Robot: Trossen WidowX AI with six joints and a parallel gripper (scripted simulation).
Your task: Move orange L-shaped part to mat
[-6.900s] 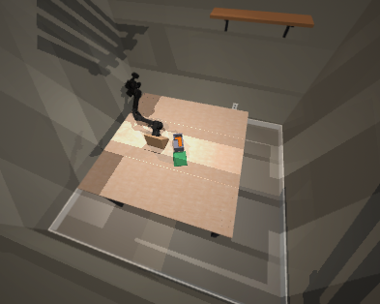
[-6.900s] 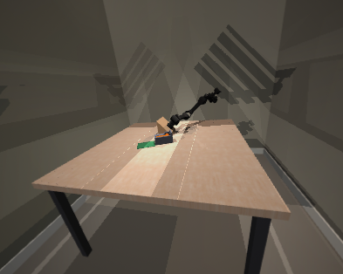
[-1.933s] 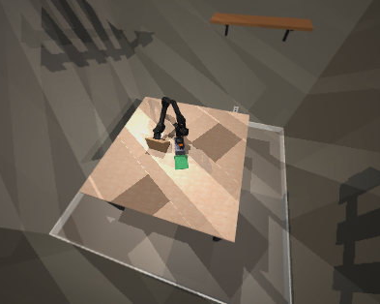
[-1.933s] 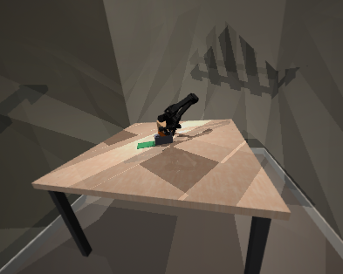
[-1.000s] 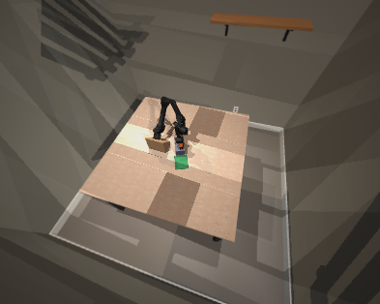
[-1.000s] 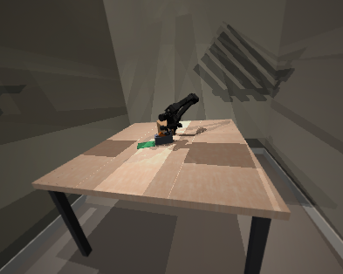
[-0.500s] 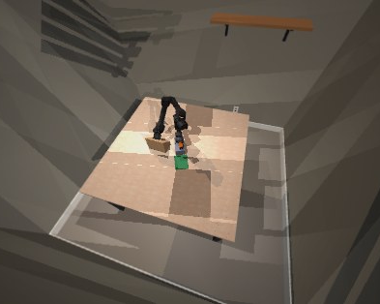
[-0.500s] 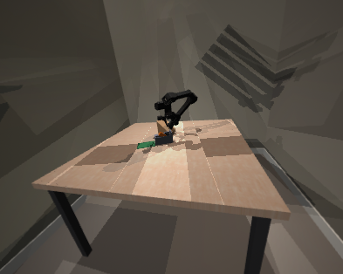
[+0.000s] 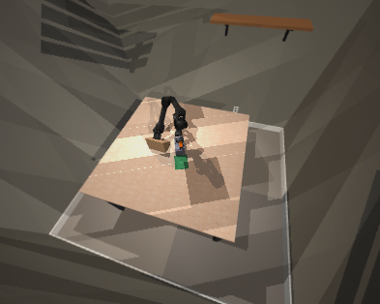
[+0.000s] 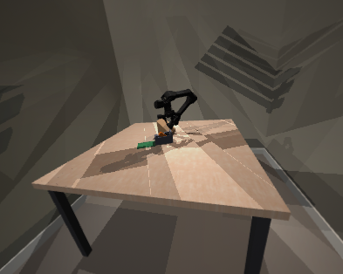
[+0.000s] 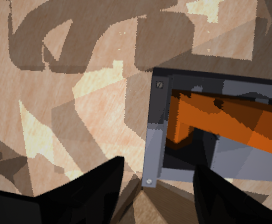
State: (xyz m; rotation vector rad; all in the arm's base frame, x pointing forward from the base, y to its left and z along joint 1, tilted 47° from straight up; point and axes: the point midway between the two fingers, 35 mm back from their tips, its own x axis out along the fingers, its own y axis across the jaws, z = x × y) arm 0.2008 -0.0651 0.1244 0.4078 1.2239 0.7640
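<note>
My gripper tip is now 10 cm above the orange L-shaped part, 4 cm to the left of it and 1 cm short of it. The rest, counted from my gripper tip: green mat: 21 cm to the right, 16 cm below, 6 cm ahead.
</note>
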